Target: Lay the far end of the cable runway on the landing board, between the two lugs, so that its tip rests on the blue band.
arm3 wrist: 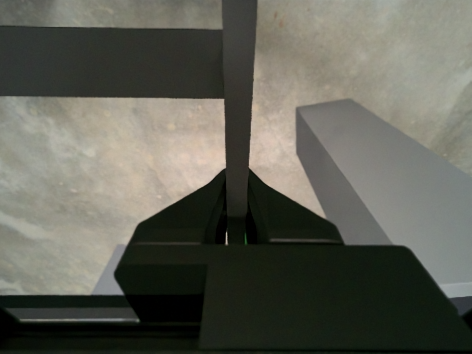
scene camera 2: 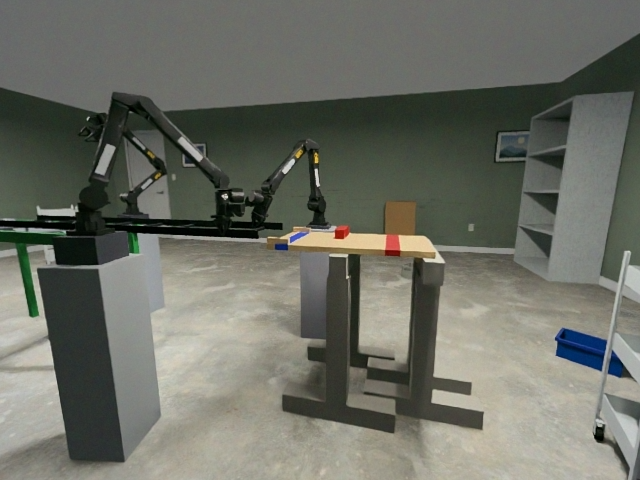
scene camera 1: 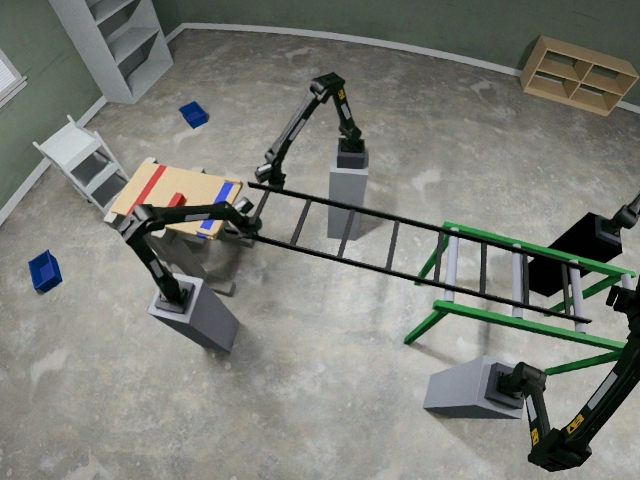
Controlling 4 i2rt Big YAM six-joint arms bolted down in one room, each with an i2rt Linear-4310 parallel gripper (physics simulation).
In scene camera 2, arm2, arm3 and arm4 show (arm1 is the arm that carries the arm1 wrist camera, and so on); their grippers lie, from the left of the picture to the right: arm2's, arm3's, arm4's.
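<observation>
The black cable runway [arm3 wrist: 239, 100] [scene camera 1: 393, 245] [scene camera 2: 180, 232] reaches from the green frame toward the landing board [scene camera 1: 149, 204] [scene camera 2: 361, 245]. Its far end is above board level, short of the board's edge and the blue band [scene camera 1: 223, 193] [scene camera 2: 298, 236]. A lug [scene camera 2: 301, 228] shows at that edge. Arm3's gripper [arm3 wrist: 237, 200] [scene camera 2: 223, 228] is shut on the near rail. Arm4's gripper [scene camera 2: 257, 223] is shut on the other rail. Arm2's gripper [scene camera 2: 85, 128] is raised, empty and looks open. Scene camera 1's lower right gripper [scene camera 1: 615, 300] is off the runway; arm1 can't be placed.
The green frame [scene camera 1: 522, 324] with grey rollers carries the runway's other end. A red block [scene camera 1: 176, 199] [scene camera 2: 341, 231] and a red band [scene camera 1: 147, 191] [scene camera 2: 392, 244] are on the board. Pedestals [scene camera 1: 347, 206] [scene camera 2: 129, 335] flank the runway. A white cart [scene camera 1: 67, 139] stands beyond the board.
</observation>
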